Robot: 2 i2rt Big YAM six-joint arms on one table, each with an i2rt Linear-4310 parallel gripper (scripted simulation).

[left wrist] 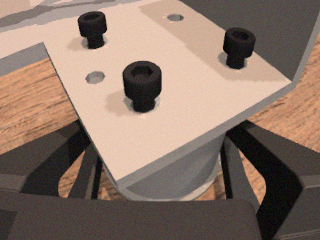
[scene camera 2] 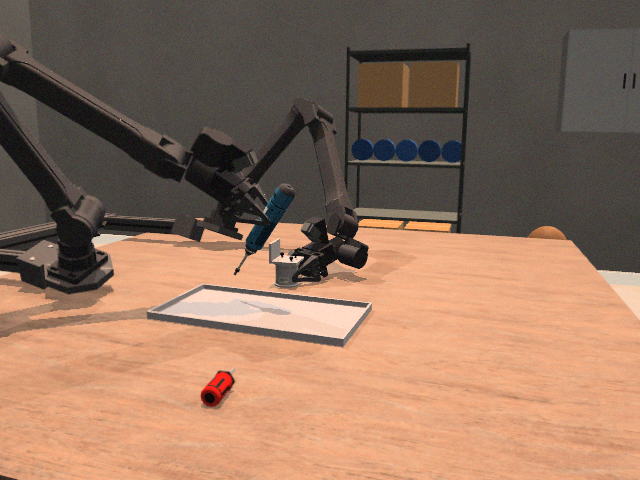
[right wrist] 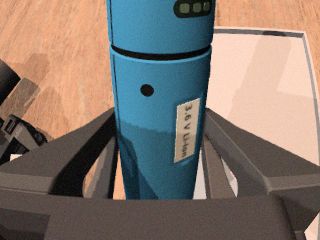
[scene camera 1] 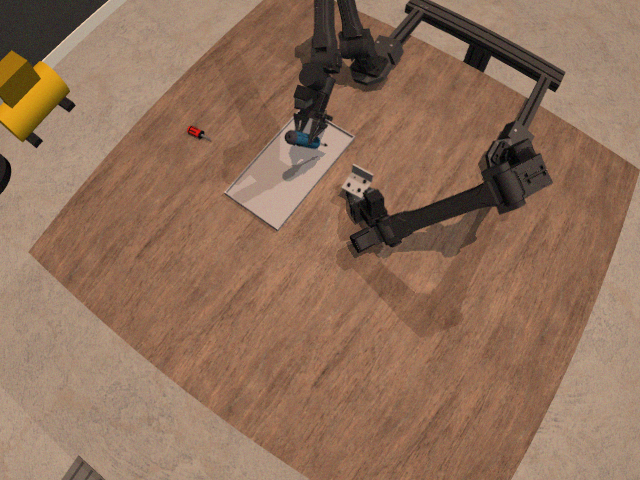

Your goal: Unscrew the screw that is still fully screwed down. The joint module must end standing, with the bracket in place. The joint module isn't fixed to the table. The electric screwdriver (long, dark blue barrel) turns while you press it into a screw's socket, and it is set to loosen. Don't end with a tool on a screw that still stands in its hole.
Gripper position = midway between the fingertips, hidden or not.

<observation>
In view: my left gripper (scene camera 2: 284, 277), my right gripper (scene camera 2: 272, 220), a red manual screwdriver (scene camera 2: 217, 388), a shallow grey tray (scene camera 2: 329, 321), a blue electric screwdriver (scene camera 2: 285, 193), a pale l-shaped bracket (left wrist: 201, 98), a screw (left wrist: 92, 27), a screw (left wrist: 142, 80) and a screw (left wrist: 238, 43).
The shallow grey tray also shows in the right wrist view (right wrist: 257, 82) and in scene camera 1 (scene camera 1: 274, 182). The blue electric screwdriver shows as well in the right wrist view (right wrist: 160, 65). My left gripper is seen too in the left wrist view (left wrist: 161, 118). The left wrist view does not show the red manual screwdriver: it is out of frame. The right wrist view misses the red manual screwdriver: it is out of frame.
</observation>
